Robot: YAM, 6 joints.
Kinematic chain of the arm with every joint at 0, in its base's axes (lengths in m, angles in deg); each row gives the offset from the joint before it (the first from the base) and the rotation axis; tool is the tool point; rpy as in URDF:
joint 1: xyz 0 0 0.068 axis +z
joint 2: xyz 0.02 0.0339 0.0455 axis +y
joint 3: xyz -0.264 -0.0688 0 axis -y
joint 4: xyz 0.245 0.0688 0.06 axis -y
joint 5: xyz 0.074 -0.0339 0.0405 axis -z
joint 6: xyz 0.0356 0 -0.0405 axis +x
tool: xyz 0 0 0 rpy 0 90 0
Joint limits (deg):
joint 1: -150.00..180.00
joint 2: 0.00..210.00
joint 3: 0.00..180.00
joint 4: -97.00..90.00
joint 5: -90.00..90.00
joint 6: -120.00..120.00
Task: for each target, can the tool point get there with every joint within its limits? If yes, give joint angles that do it. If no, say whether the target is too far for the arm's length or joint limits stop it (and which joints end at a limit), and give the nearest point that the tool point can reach.
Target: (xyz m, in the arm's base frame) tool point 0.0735 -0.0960 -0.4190
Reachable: no: joint limits stop it (at a limit: joint 2) | nearest point 0.0843 -0.1101 -0.3632 | short by 0.059 m
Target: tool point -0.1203 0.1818 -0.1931
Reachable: yes | joints 131.46 175.98 69.92 -22.06 57.93 43.02
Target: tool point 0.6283 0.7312 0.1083
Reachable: no: too far | nearest point 0.4209 0.4898 0.1101 | short by 0.318 m
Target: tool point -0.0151 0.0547 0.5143
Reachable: yes | joints 100.94 34.21 60.44 29.47 -7.13 -64.76
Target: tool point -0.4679 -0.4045 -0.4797
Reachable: no: too far | nearest point -0.3593 -0.3107 -0.3008 | short by 0.229 m
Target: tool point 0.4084 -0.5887 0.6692
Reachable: no: too far | nearest point 0.2902 -0.4184 0.5038 | short by 0.265 m
